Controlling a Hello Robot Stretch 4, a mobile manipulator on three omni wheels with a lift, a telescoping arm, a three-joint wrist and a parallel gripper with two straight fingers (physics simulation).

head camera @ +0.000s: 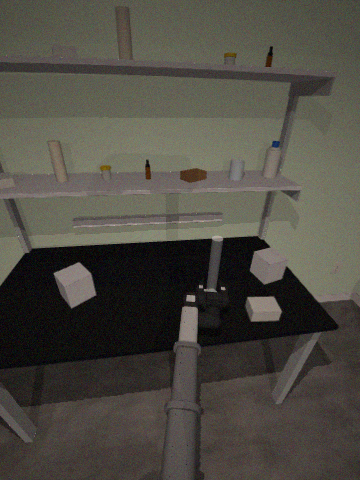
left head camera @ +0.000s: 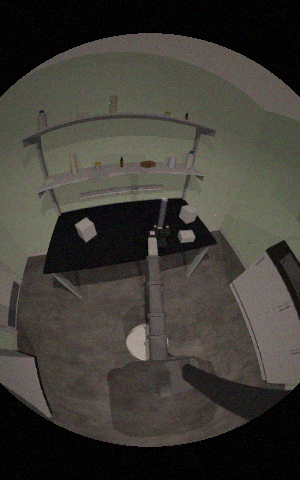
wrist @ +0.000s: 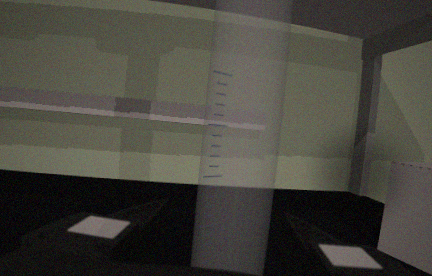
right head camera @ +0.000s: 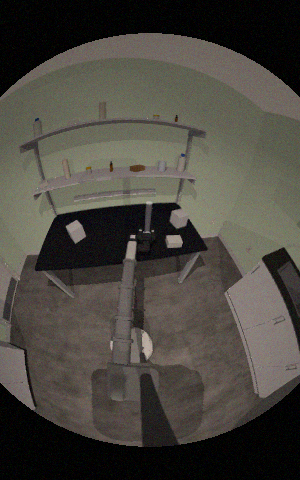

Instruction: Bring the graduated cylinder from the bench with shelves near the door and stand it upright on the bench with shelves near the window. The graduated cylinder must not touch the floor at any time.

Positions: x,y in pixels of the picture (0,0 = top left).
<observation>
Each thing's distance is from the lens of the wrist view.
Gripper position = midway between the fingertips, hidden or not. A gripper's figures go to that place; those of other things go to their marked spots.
my gripper [wrist: 223,225]: 0.18 m
graduated cylinder [wrist: 248,65]: 0.15 m
</observation>
